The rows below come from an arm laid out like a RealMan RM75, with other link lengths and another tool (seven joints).
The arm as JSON. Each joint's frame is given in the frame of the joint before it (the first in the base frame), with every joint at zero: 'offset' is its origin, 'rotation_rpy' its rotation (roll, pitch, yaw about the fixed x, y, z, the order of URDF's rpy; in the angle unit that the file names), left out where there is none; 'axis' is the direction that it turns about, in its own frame. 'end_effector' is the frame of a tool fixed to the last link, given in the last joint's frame.
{
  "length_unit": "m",
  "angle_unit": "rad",
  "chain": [
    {
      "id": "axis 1",
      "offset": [
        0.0,
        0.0,
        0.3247
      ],
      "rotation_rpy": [
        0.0,
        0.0,
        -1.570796
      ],
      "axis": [
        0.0,
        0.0,
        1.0
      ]
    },
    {
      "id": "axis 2",
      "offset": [
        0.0,
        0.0,
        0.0
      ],
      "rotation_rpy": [
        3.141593,
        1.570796,
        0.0
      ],
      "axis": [
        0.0,
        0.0,
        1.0
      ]
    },
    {
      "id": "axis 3",
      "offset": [
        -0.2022,
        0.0,
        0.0
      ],
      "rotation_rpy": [
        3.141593,
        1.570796,
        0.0
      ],
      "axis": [
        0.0,
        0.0,
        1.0
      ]
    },
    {
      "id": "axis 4",
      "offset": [
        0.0,
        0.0,
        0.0
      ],
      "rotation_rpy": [
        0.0,
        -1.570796,
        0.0
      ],
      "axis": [
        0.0,
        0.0,
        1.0
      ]
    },
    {
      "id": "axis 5",
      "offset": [
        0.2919,
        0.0,
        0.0
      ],
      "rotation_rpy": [
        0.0,
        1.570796,
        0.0
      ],
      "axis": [
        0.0,
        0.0,
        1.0
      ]
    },
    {
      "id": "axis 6",
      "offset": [
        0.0,
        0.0,
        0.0
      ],
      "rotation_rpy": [
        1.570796,
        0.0,
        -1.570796
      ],
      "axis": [
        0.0,
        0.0,
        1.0
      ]
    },
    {
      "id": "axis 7",
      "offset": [
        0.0,
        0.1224,
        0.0
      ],
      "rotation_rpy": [
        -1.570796,
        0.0,
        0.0
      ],
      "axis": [
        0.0,
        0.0,
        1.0
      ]
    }
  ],
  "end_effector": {
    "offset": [
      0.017,
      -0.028,
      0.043
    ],
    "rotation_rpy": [
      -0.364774,
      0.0,
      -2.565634
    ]
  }
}
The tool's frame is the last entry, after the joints.
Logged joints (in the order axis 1, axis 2, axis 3, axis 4, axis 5, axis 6, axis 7), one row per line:
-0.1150 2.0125 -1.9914 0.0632 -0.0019 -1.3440 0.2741
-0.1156 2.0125 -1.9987 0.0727 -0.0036 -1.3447 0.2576
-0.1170 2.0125 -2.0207 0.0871 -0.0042 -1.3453 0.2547
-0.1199 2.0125 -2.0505 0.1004 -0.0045 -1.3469 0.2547
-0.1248 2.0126 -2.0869 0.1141 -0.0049 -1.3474 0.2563
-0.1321 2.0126 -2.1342 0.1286 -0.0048 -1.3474 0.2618
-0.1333 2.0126 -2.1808 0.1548 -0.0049 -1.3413 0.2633
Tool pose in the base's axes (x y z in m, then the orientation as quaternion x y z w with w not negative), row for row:
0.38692 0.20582 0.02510 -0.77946 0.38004 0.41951 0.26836
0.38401 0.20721 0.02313 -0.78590 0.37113 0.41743 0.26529
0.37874 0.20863 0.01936 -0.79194 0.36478 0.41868 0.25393
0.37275 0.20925 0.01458 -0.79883 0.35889 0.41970 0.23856
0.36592 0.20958 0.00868 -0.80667 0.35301 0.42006 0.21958
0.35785 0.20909 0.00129 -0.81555 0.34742 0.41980 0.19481
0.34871 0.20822 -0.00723 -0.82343 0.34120 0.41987 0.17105
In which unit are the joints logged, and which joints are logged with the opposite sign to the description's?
The joints are logged in radians. Opposite sign: axis 1, axis 4.
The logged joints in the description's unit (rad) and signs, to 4 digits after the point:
0.1150 2.0125 -1.9914 -0.0632 -0.0019 -1.3440 0.2741
0.1156 2.0125 -1.9987 -0.0727 -0.0036 -1.3447 0.2576
0.1170 2.0125 -2.0207 -0.0871 -0.0042 -1.3453 0.2547
0.1199 2.0125 -2.0505 -0.1004 -0.0045 -1.3469 0.2547
0.1248 2.0126 -2.0869 -0.1141 -0.0049 -1.3474 0.2563
0.1321 2.0126 -2.1342 -0.1286 -0.0048 -1.3474 0.2618
0.1333 2.0126 -2.1808 -0.1548 -0.0049 -1.3413 0.2633

